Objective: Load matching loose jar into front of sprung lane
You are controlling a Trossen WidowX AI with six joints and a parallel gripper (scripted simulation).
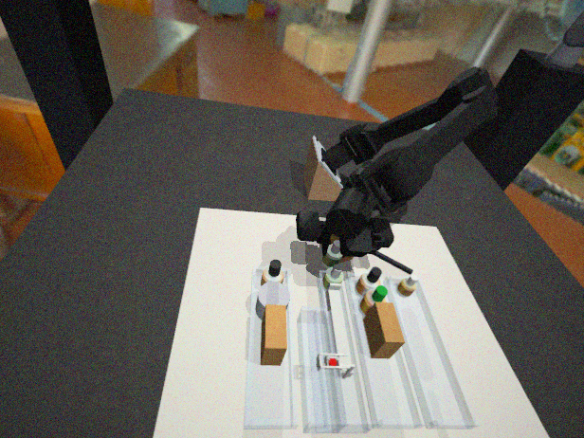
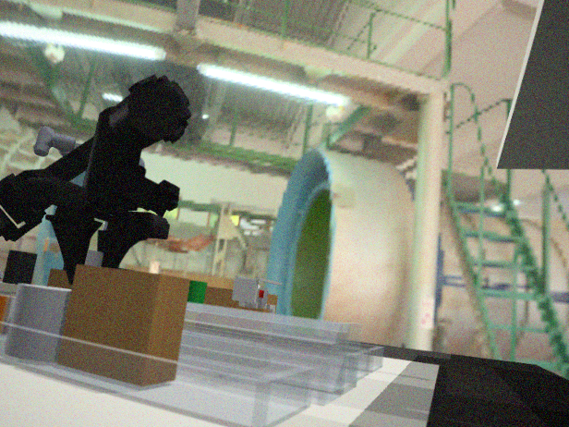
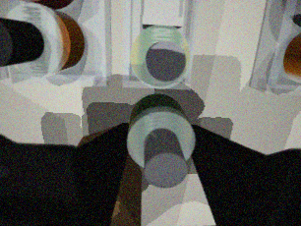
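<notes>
Now: gripper tip 19 cm short of the sprung lane and 4 cm above it. Round my gripper tip: red mark 23 cm ahead, 1 cm to the right, 2 cm above; black rod 6 cm behind, 14 cm to the left, 5 cm below.
</notes>
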